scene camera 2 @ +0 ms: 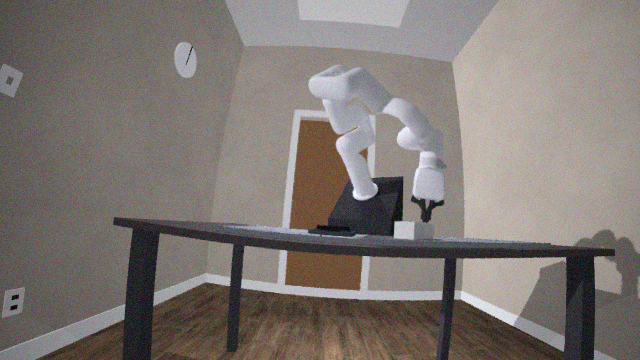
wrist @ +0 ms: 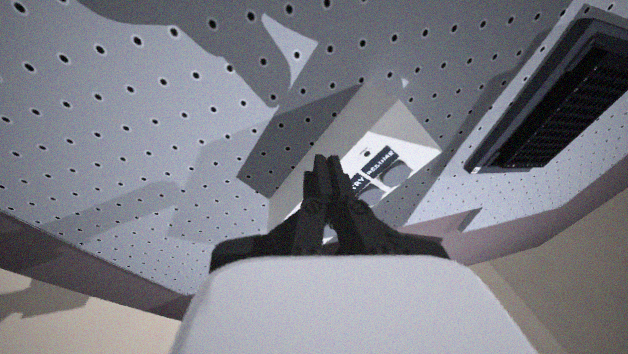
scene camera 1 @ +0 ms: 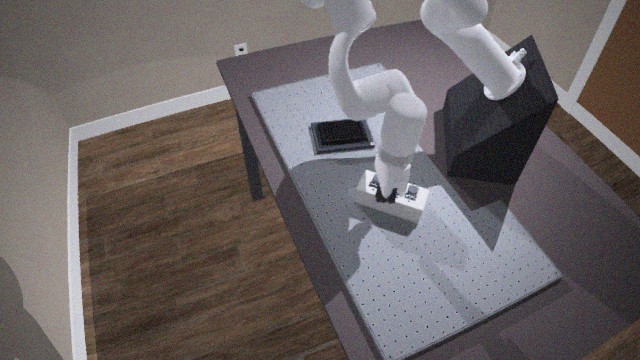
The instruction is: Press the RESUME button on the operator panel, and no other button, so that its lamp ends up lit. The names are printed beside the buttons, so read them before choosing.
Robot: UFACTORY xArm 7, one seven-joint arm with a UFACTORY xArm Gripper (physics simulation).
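Places are measured from the arm's base along level axes (x ahead, y left, z up), in millimetres.
Where they show: gripper, fingertip midpoint: (scene camera 2: pixel 425 222) (wrist: pixel 323 170) (scene camera 1: pixel 382 198); arm's base, link origin: (scene camera 2: pixel 365 191) (scene camera 1: pixel 505 81).
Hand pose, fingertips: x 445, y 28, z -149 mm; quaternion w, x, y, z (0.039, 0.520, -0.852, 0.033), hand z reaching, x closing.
Each offset is from my fingertips to the top centre of the thing. "spot": to the spot under its first point. Level surfaces: height alone.
The white operator panel @[7 mm right, 42 mm back, 2 mm up] (scene camera 1: pixel 407 211) (scene camera 2: pixel 406 230) (wrist: pixel 345 125) sits on the pegboard. In the wrist view, a blurred label reading like RESUME @[43 mm right, 15 mm back, 1 mm down] (wrist: pixel 380 161) lies beside the grey end button @[55 mm right, 34 mm back, 2 mm up] (wrist: pixel 396 173), on the side towards the black ribbed block. The small lamp @[35 mm right, 1 mm back, 0 mm up] (wrist: pixel 367 153) by that label is dark. The neighbouring label @[spot: 23 mm right, 27 mm back, 1 mm down] (wrist: pixel 358 182) ends in "TRY", beside another grey button @[29 mm right, 50 mm back, 2 mm up] (wrist: pixel 371 194). My gripper (scene camera 1: pixel 386 199) (scene camera 2: pixel 426 219) (wrist: pixel 323 170) is shut and empty, pointing down over the panel's middle, at or slightly above its top; contact is unclear. Its fingers hide the other buttons in the wrist view.
A black ribbed block @[270 mm right, 89 mm back, 28 mm down] (scene camera 1: pixel 342 135) (scene camera 2: pixel 332 230) (wrist: pixel 565 110) lies on the perforated board @[54 mm down] (scene camera 1: pixel 450 300) (wrist: pixel 125 75). The arm's dark pedestal (scene camera 1: pixel 490 135) (scene camera 2: pixel 365 215) stands on the table @[69 mm down] (scene camera 1: pixel 320 280) (scene camera 2: pixel 300 243), behind the panel in the second scene view.
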